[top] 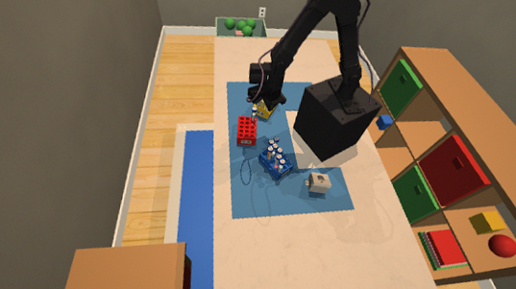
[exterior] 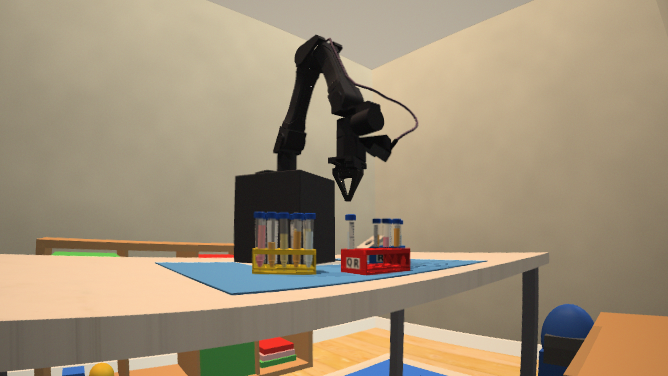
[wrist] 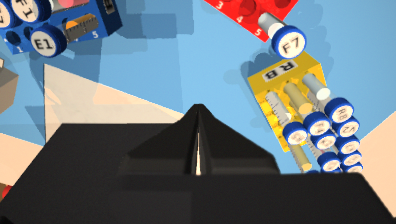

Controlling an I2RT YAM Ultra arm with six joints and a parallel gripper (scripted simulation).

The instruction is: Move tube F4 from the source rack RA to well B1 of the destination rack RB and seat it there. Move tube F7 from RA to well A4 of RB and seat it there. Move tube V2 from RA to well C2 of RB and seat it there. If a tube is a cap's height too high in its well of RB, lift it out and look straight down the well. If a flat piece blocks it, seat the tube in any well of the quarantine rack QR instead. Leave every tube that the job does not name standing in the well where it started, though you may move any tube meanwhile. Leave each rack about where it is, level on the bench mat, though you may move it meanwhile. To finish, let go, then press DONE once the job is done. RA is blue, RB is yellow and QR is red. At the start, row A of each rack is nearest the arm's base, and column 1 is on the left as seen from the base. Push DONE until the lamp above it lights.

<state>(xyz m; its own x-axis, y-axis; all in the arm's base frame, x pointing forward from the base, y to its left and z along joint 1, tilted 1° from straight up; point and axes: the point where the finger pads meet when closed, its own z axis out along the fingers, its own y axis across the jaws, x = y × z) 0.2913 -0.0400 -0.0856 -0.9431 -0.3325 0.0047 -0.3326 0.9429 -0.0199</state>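
My gripper is now 290 mm to the right of the done button box, 160 mm past it and 120 mm above it. From my hand the other things lie so: red rack: 140 mm below, 90 mm ahead, 10 mm to the right; tube R8: 140 mm to the right, 100 mm below, 20 mm ahead; tube: 150 mm to the right, 100 mm below, 20 mm behind.
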